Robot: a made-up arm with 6 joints.
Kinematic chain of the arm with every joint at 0, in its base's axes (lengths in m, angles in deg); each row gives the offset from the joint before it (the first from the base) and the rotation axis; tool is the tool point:
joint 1: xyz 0 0 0.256 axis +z
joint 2: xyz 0 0 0 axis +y
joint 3: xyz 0 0 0.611 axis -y
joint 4: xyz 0 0 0 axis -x
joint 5: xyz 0.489 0 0 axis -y
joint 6: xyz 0 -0.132 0 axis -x
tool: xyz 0 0 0
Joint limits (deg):
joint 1: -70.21..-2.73
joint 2: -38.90..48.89
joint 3: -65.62..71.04
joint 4: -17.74..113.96
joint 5: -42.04..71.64
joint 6: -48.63..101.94
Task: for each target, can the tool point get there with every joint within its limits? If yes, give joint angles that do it. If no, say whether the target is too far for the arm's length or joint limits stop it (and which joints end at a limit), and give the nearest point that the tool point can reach.
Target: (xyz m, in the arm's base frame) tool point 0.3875 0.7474 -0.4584
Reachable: no: joint limits stop it (at a limit: joint 1, joint 2, joint 4) | nearest point 0.4135 0.0339 0.1565 | short by 0.942 m
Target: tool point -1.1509 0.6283 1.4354
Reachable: no: too far | nearest point -0.5921 0.3232 1.1462 | short by 0.699 m
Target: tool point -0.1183 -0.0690 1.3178
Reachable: yes | joints -44.04 -15.40 60.51 -2.75 55.19 40.13
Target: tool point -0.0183 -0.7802 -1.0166
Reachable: no: too far | nearest point 0.1045 -0.5354 0.1643 | short by 1.212 m
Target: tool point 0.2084 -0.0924 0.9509
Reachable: yes | joints -12.09 -25.26 -23.04 69.27 -10.02 -11.87
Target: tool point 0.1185 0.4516 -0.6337
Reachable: no: joint limits stop it (at a limit: joint 1, joint 2, joint 3, joint 4) | nearest point 0.3694 0.0361 0.1628 | short by 0.933 m
